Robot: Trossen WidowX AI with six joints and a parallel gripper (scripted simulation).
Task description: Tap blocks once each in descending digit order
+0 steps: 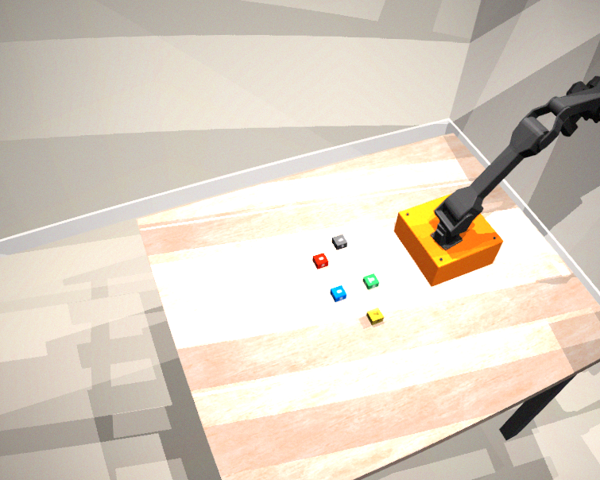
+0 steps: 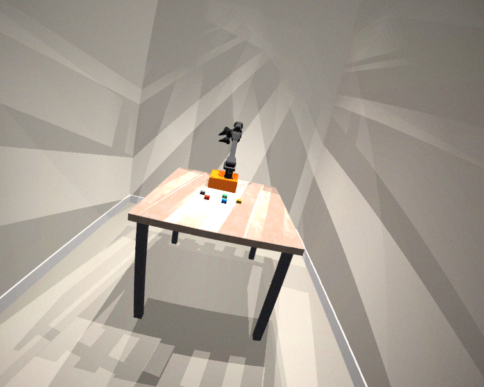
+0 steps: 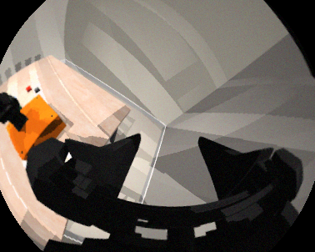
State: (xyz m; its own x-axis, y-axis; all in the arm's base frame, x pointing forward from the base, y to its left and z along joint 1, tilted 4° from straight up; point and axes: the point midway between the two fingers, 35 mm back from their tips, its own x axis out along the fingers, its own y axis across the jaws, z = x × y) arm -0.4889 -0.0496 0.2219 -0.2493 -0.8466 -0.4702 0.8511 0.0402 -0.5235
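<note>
The green block lies 70 cm ahead of my gripper tip, 6 cm to the left of it and 31 cm below it. From my gripper tip the other things lie so: dark grey block: 70 cm ahead, 10 cm to the right, 31 cm below; then yellow block: 76 cm ahead, 15 cm to the left, 31 cm below; then red block: 78 cm ahead, 7 cm to the right, 31 cm below.
</note>
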